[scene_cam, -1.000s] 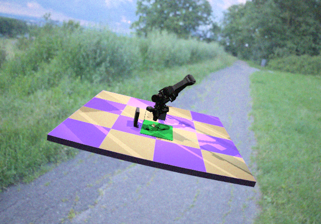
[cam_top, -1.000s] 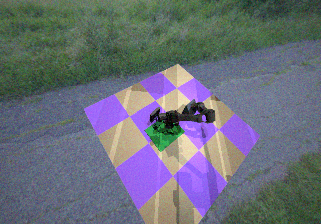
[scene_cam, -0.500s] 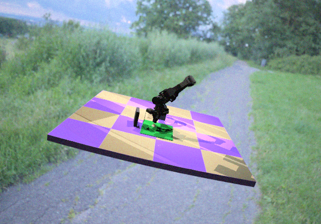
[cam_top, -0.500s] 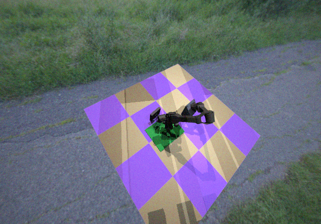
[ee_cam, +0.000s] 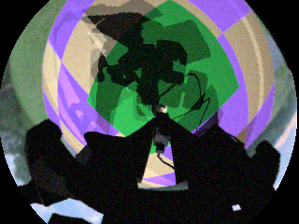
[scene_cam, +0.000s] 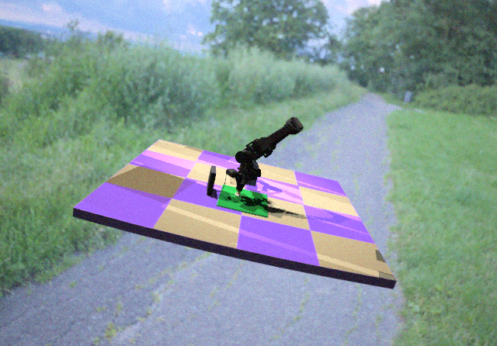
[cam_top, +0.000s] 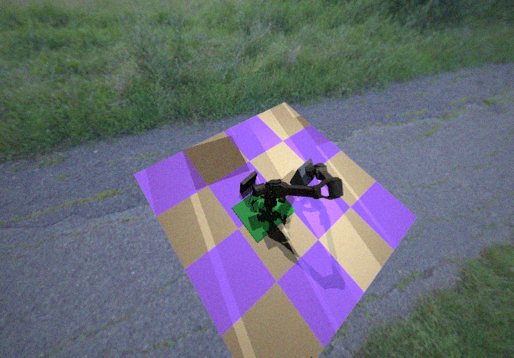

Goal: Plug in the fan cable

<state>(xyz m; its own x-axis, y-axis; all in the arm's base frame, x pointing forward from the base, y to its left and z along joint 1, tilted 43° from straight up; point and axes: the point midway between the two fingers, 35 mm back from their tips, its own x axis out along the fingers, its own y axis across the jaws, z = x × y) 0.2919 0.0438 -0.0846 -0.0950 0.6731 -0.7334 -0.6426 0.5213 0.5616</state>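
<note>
The white fan header lies 10 mm behind my gripper tip and 40 mm below it. Round my gripper tip: green board (40 mm ahead, 30 mm to the left, 60 mm below); dark plug (10 mm behind, 10 mm above); black fan (30 mm ahead, 140 mm to the right, 20 mm above).
</note>
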